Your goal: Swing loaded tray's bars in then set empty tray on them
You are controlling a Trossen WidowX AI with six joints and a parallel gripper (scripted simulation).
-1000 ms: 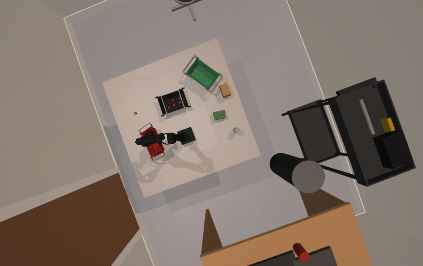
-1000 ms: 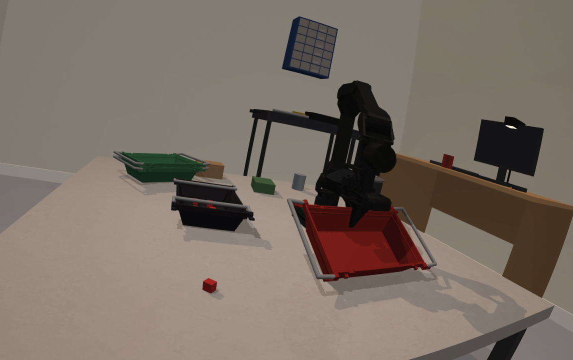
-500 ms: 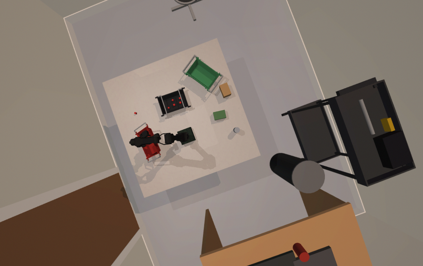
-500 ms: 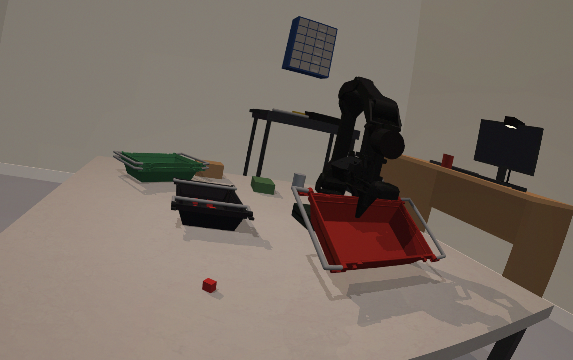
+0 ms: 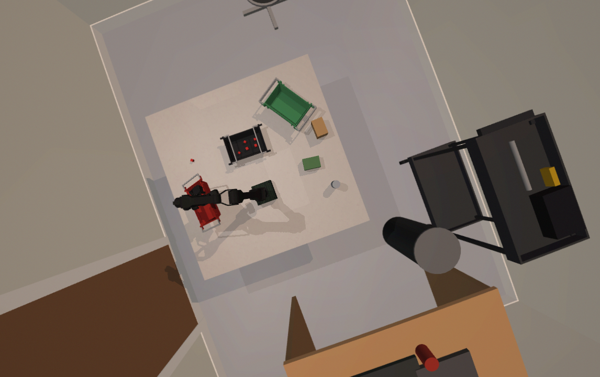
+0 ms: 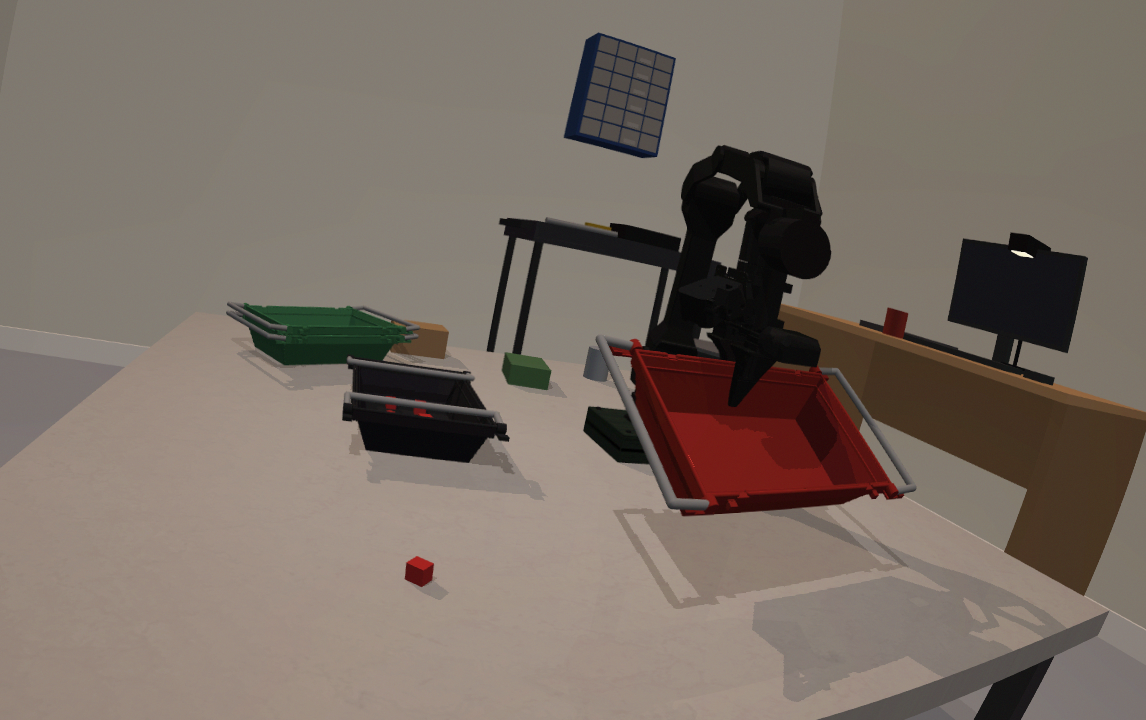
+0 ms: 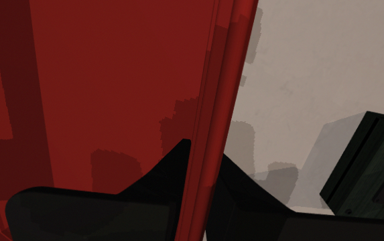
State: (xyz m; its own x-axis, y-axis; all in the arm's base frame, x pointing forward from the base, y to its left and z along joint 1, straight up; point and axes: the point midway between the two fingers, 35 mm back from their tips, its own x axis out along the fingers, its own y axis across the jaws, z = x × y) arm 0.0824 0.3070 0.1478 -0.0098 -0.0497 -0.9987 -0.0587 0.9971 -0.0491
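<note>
Now: gripper tip 8 cm to the right of the red tray and 1 cm above it. From my gripper tip the other things lie so: tan box: 21 cm ahead, 84 cm to the right, 13 cm below; green box: 70 cm to the right, 14 cm below; grey cylinder: 20 cm behind, 80 cm to the right, 12 cm below.
</note>
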